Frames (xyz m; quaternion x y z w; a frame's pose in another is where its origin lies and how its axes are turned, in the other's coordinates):
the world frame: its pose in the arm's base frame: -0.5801 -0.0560 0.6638 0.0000 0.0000 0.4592 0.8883
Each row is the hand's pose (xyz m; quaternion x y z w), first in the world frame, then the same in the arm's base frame.
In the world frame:
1: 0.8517 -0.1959 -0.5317 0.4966 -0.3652 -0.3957 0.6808
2: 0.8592 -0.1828 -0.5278 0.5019 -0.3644 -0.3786 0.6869
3: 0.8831 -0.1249 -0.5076 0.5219 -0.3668 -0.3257 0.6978
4: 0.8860 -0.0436 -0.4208 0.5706 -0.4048 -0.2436 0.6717
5: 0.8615 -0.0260 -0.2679 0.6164 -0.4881 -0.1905 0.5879
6: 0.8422 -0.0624 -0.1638 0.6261 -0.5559 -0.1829 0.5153
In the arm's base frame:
1: 0.0722 0.5256 0.1321 0.6088 -0.0964 -0.0389 0.7865
2: 0.0659 0.5393 0.1360 0.6132 -0.0932 -0.0209 0.7841
3: 0.0325 0.5923 0.1562 0.6321 -0.0862 0.0311 0.7695
4: -0.0322 0.6416 0.2430 0.6928 -0.0976 0.0921 0.7086
5: -0.0607 0.6318 0.3959 0.7717 -0.1505 0.1007 0.6097
6: -0.0422 0.5950 0.5000 0.8115 -0.2063 0.0742 0.5417

